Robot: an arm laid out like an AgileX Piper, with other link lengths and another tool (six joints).
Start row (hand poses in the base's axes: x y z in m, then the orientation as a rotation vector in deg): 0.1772 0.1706 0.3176 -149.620 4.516 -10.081
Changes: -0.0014 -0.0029 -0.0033 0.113 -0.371 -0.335; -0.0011 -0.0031 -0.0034 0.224 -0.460 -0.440; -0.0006 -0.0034 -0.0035 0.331 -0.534 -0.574; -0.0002 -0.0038 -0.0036 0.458 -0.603 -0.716; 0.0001 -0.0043 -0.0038 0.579 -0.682 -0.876; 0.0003 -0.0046 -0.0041 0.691 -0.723 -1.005; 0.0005 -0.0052 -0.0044 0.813 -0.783 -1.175; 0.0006 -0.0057 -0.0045 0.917 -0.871 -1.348; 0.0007 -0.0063 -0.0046 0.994 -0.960 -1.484; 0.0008 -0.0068 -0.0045 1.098 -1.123 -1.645; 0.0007 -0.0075 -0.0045 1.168 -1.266 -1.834; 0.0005 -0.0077 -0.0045 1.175 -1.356 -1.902; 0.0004 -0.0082 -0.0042 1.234 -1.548 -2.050; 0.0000 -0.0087 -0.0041 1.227 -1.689 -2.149; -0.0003 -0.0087 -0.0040 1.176 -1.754 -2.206; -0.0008 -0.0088 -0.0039 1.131 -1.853 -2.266; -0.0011 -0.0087 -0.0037 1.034 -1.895 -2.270
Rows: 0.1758 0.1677 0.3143 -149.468 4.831 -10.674; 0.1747 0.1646 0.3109 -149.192 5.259 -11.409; 0.1741 0.1612 0.3074 -148.796 5.843 -12.276; 0.1739 0.1574 0.3038 -148.258 6.595 -13.266; 0.1740 0.1531 0.3000 -147.578 7.532 -14.398; 0.1743 0.1485 0.2959 -146.766 8.625 -15.609; 0.1748 0.1433 0.2915 -145.805 9.918 -16.934; 0.1754 0.1376 0.2870 -144.700 11.399 -18.409; 0.1761 0.1313 0.2824 -143.471 13.012 -20.020; 0.1769 0.1245 0.2779 -142.065 14.759 -21.860; 0.1776 0.1170 0.2734 -140.507 16.673 -23.916; 0.1781 0.1093 0.2689 -138.869 18.611 -26.082; 0.1785 0.1011 0.2647 -137.055 20.632 -28.497; 0.1785 0.0924 0.2606 -135.136 22.682 -31.089; 0.1782 0.0837 0.2566 -133.175 24.733 -33.762; 0.1774 0.0749 0.2527 -131.146 26.770 -36.552; 0.1763 0.0662 0.2490 -129.122 28.742 -39.387
